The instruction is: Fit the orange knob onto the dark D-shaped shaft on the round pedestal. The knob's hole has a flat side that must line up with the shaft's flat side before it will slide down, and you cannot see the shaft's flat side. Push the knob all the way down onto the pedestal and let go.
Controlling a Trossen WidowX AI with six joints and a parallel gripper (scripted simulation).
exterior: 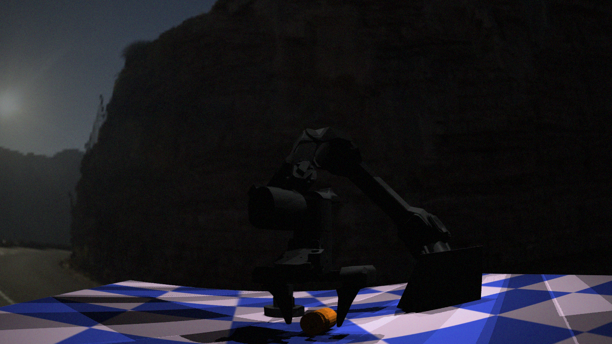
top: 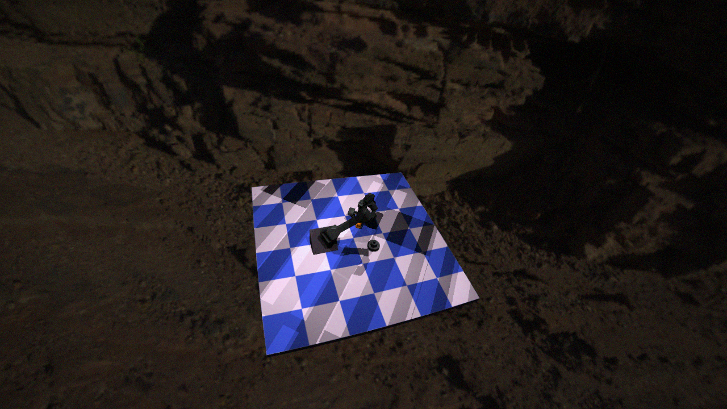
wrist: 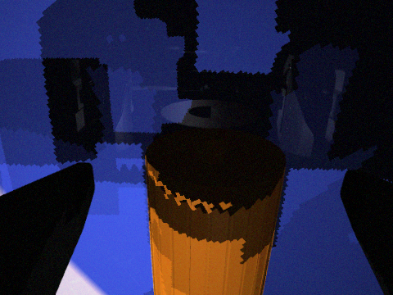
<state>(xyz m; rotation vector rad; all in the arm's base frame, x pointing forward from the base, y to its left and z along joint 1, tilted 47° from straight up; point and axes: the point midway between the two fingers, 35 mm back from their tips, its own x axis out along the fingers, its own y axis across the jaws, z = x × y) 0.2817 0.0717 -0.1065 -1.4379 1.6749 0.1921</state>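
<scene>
Right now my gripper tip is 10 mm to the left of the orange knob, 10 mm below it and 10 mm past it. Also, from my gripper tip: pedestal (220 mm to the right, 40 mm ahead, 20 mm above).
</scene>
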